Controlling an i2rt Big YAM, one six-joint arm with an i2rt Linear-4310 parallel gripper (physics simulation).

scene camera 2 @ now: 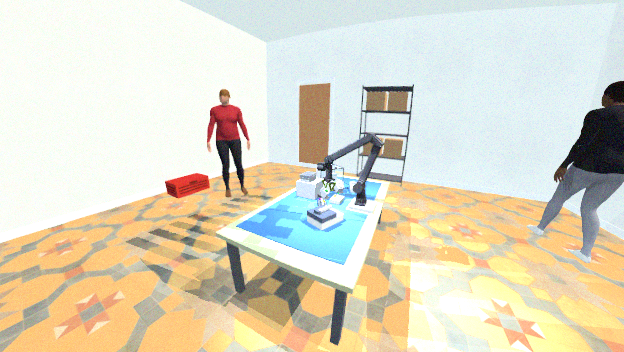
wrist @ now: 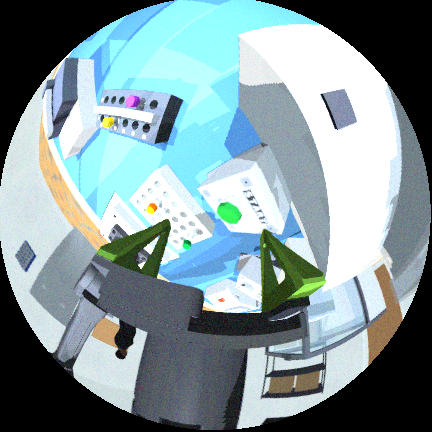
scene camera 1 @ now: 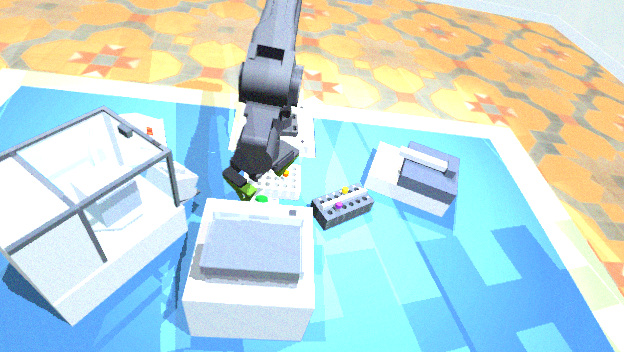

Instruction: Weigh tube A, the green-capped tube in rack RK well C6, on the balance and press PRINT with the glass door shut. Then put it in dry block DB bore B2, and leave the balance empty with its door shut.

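Frame: origin at the arm's base, x left, y back, z up, level; metres.
Seen in the pictures: gripper, between the fingertips: (scene camera 2: 328, 189) (wrist: 214, 228) (scene camera 1: 261, 188); arm's base, origin of its link: (scene camera 2: 360, 202).
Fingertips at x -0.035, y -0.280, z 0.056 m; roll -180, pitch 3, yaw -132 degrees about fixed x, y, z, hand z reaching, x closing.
Offsets run from my fingertips to a thing's top centre. "spot": to the spot under its first point.
White rack RK @[dy +0.086, dx +0.027, dz -0.048 m] (scene camera 1: 287, 197) (wrist: 204, 216) stands below my gripper. Tube A's green cap @[dy +0.080, dx -0.021, dz -0.024 m] (wrist: 186, 244) shows at a corner of the rack in the wrist view; in scene camera 1 it is hidden behind the gripper. My gripper (scene camera 1: 264, 186) (wrist: 214, 228) is open and empty, tilted above the rack, with the green cap nearer its left finger in the wrist view. The glass-cased balance @[spot: dy -0.114, dx -0.192, dz -0.035 m] (scene camera 1: 150, 245) (wrist: 306, 330) stands at the left in scene camera 1; its door position is unclear. The dark two-row block @[dy +0.013, dx +0.182, dz -0.031 m] (scene camera 1: 327, 220) (wrist: 170, 117), apparently DB, holds yellow-capped and magenta-capped tubes.
An orange cap @[dy +0.074, dx +0.055, dz -0.024 m] (scene camera 1: 286, 174) (wrist: 151, 208) sits in the rack. A box with a green START button (scene camera 1: 261, 199) (wrist: 229, 212) stands beside it, next to a large white machine @[dy -0.129, dx -0.007, dz +0.111 m] (scene camera 1: 250, 315) (wrist: 360, 175). A grey-lidded device @[dy +0.109, dx +0.373, dz +0.023 m] (scene camera 1: 430, 175) (wrist: 75, 125) stands beyond the dark block.
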